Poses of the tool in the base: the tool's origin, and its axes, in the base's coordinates. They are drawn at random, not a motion.
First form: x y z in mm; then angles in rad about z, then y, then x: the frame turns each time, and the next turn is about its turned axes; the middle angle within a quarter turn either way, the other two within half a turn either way.
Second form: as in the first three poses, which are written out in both.
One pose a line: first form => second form
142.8 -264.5 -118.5 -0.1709 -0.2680 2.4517 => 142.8 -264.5 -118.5 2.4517 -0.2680 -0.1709
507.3 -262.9 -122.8 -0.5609 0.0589 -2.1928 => 507.3 -262.9 -122.8 -2.1928 0.0589 -0.5609
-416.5 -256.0 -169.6 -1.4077 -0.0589 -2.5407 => -416.5 -256.0 -169.6 -2.5407 -0.0589 -1.4077
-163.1 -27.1 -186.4 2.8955 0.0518 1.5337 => -163.1 -27.1 -186.4 1.5337 0.0518 2.8955
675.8 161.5 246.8 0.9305 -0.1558 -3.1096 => 675.8 161.5 246.8 -3.1096 -0.1558 0.9305
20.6 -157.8 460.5 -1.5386 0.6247 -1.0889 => 20.6 -157.8 460.5 -1.0889 0.6247 -1.5386
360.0 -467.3 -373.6 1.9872 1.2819 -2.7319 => 360.0 -467.3 -373.6 -2.7319 1.2819 1.9872
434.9 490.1 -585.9 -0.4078 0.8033 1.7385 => 434.9 490.1 -585.9 1.7385 0.8033 -0.4078
